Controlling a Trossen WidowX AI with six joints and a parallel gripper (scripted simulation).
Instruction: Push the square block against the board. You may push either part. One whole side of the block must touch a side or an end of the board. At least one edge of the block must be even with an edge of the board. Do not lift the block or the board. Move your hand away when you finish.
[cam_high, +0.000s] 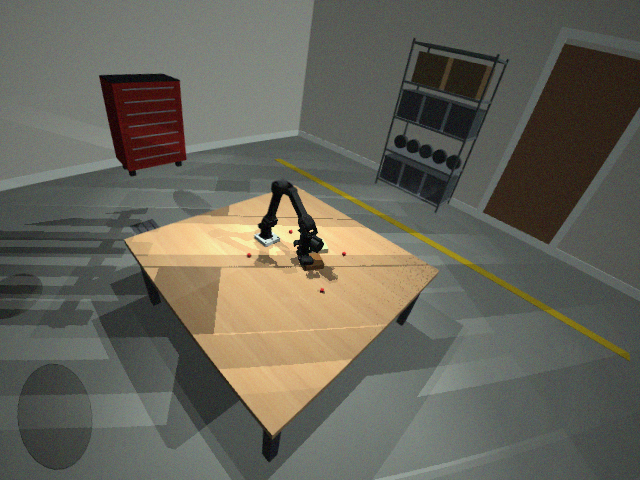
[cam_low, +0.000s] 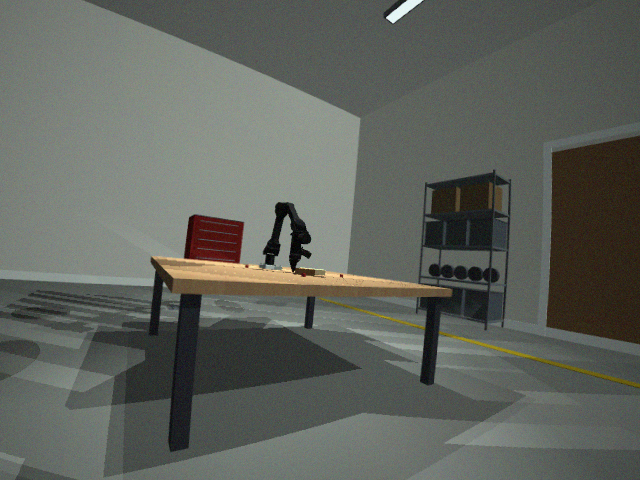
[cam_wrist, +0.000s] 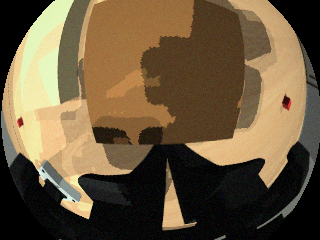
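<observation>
The square block lies 5 cm to the left of my gripper tip, 3 cm ahead of it and 1 cm above it. Also, from my gripper tip: board 17 cm to the left, 5 cm behind, 1 cm above.
</observation>
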